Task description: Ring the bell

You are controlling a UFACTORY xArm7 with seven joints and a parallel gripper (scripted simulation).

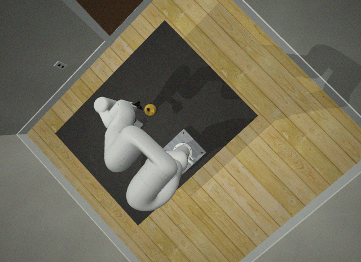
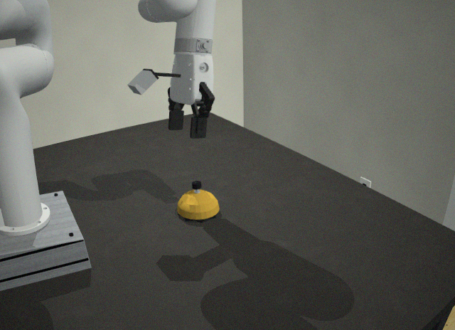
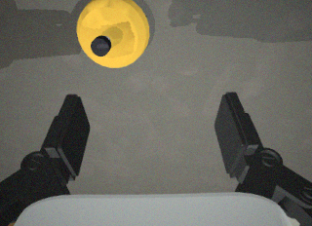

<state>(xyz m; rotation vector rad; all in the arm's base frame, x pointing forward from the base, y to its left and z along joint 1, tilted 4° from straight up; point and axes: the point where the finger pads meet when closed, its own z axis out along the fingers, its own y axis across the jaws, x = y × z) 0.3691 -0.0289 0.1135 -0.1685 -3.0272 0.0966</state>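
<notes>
The black button is 10 cm below my hand, 6 cm to the right of it and 2 cm behind it. The rest, counted from my hand: yellow dome bell (12 cm below, 6 cm to the right, 2 cm behind).
</notes>
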